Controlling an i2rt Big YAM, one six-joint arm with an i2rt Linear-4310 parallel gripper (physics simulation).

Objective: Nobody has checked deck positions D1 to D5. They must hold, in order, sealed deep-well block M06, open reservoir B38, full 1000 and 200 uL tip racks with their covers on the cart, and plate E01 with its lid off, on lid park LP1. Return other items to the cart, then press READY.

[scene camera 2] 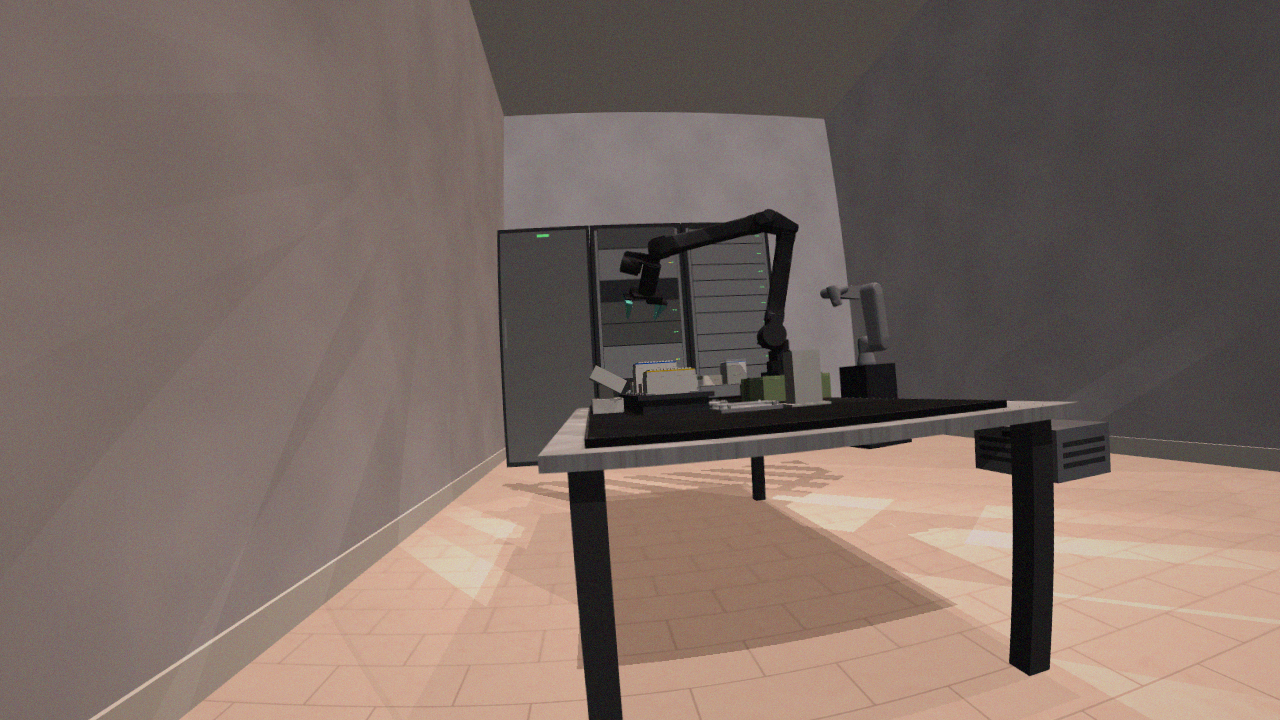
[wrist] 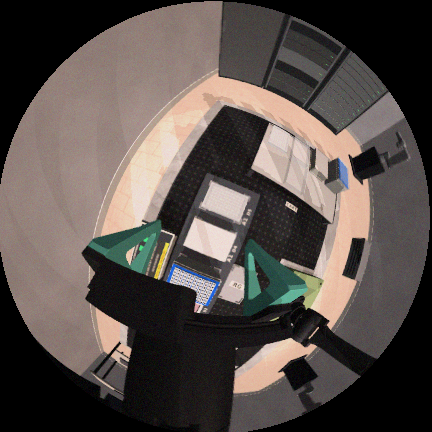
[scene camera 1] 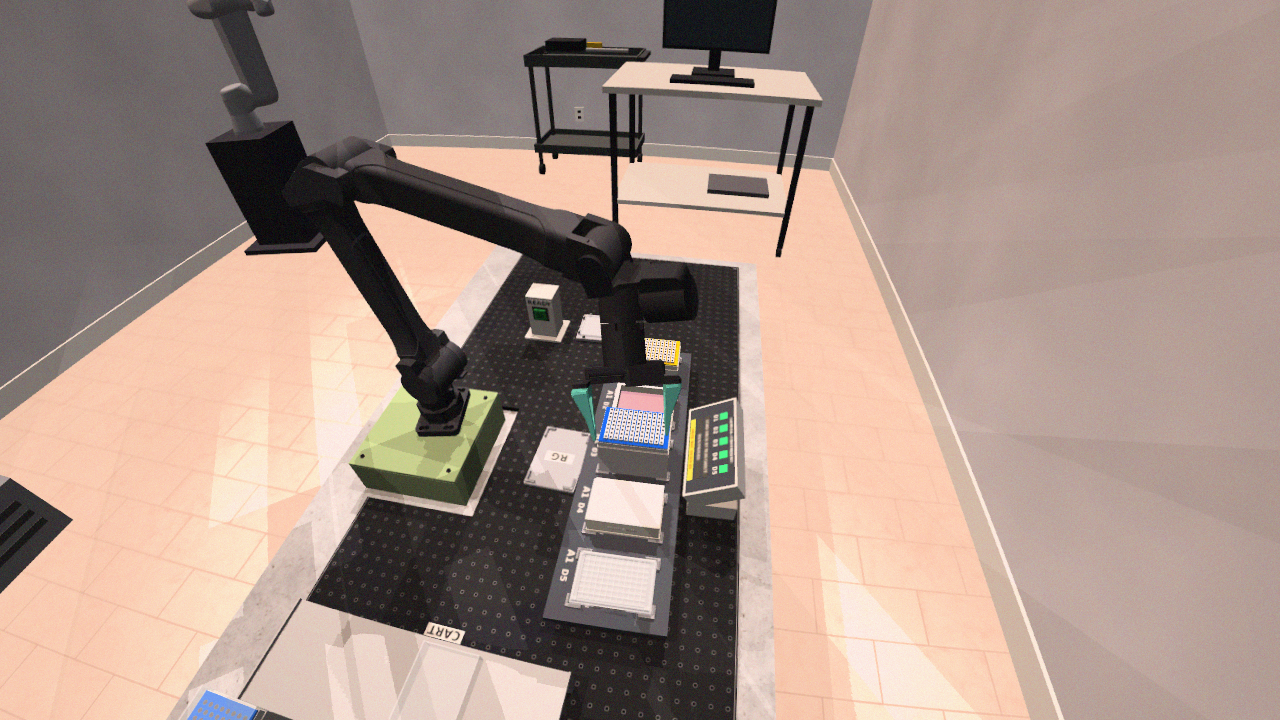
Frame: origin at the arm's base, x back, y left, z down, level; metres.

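Where they show: gripper, fingertip midpoint: [scene camera 2: 641,318] [wrist: 203,234] [scene camera 1: 630,437]; arm's base, origin of the base link: [scene camera 2: 781,375] [scene camera 1: 445,413].
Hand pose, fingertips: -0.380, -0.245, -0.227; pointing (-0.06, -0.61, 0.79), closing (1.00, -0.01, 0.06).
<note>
Each offset is from my fingertips to the top centre of the thing, as dx, dy, dz. "pt": to the spot under its first point.
My gripper [scene camera 1: 629,430] [scene camera 2: 642,317] [wrist: 203,234] is open and empty, high above the deck around D3 and D4. A white gridded plate {+0.030, -0.096, +0.240} [scene camera 1: 613,580] [wrist: 225,201] sits at D5. A plain white-topped block {+0.009, +0.026, +0.213} [scene camera 1: 623,508] [wrist: 210,238] sits at D4. A blue-topped tip rack {-0.013, +0.148, +0.157} [scene camera 1: 633,428] [wrist: 194,284] stands at D3. Behind it is a pink-filled reservoir {-0.034, +0.270, +0.223} [scene camera 1: 642,400], then a yellow-topped rack {-0.056, +0.393, +0.190} [scene camera 1: 663,351] [scene camera 2: 669,380], partly behind the arm. The READY box {pt +0.208, +0.562, +0.214} [scene camera 1: 543,313] stands farther back. Item codes are unreadable.
The cart {+0.341, -0.317, +0.236} [scene camera 1: 295,662] [wrist: 267,160] holds a white plate {+0.198, -0.419, +0.226} [wrist: 281,137] and a blue-topped rack {+0.514, -0.347, +0.139} [scene camera 1: 219,707] [wrist: 340,172]. An RG pad {+0.144, +0.179, +0.288} [scene camera 1: 559,458] [wrist: 236,285] lies beside the deck. A panel with green lights {pt -0.157, +0.112, +0.181} [scene camera 1: 716,447] stands opposite. A low white item {+0.052, +0.595, +0.284} [scene camera 1: 588,326] lies by the READY box.
</note>
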